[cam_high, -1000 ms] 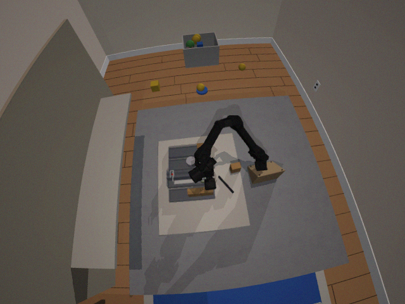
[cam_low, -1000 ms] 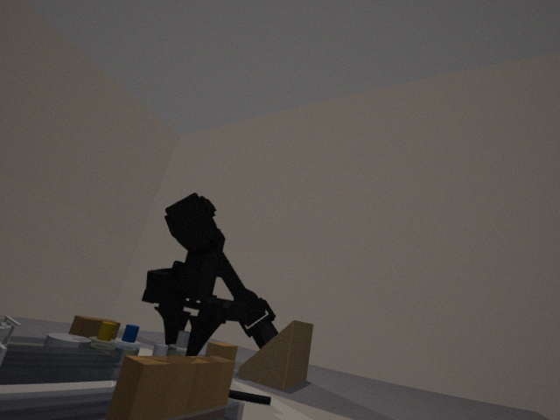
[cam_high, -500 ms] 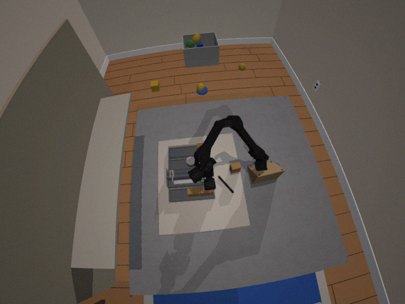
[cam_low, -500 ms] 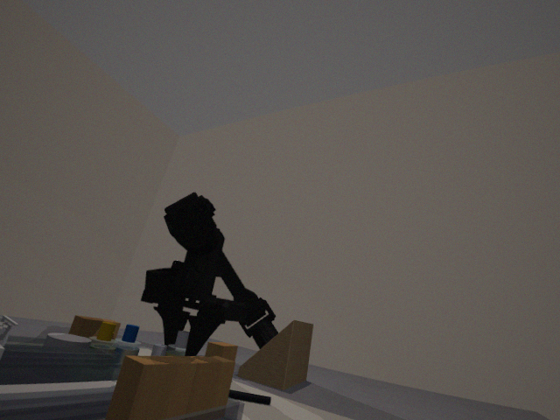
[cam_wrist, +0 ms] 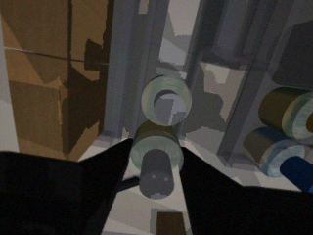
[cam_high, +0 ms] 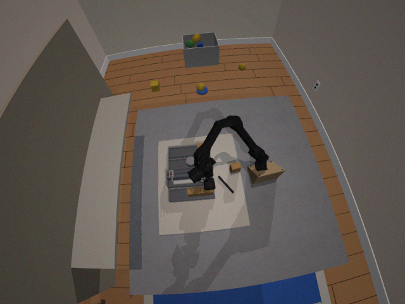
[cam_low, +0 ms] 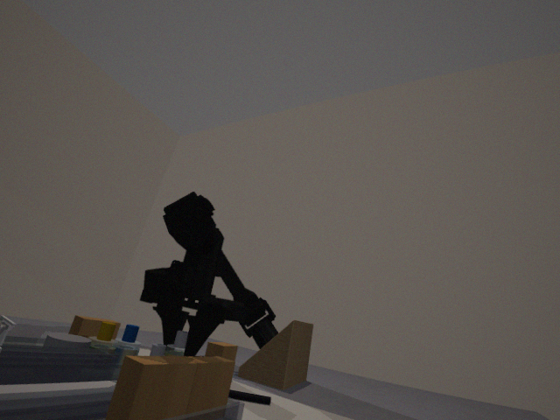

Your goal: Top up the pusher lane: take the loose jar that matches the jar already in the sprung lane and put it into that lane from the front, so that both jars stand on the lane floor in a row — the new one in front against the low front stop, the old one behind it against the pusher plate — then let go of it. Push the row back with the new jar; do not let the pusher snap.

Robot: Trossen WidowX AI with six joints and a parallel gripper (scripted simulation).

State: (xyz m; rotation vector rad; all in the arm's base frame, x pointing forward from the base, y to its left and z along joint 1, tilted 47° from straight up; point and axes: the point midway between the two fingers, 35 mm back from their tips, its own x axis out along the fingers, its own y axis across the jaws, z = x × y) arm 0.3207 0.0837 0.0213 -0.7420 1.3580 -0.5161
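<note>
Right now the black rod is 110 mm behind my gripper tip, 50 mm below it and 30 mm to the left of it. From my gripper tip the other things lie so: red mark: 230 mm ahead, 20 mm to the right, 20 mm above; then lane rack: 150 mm ahead, 40 mm below, 10 mm to the right.
</note>
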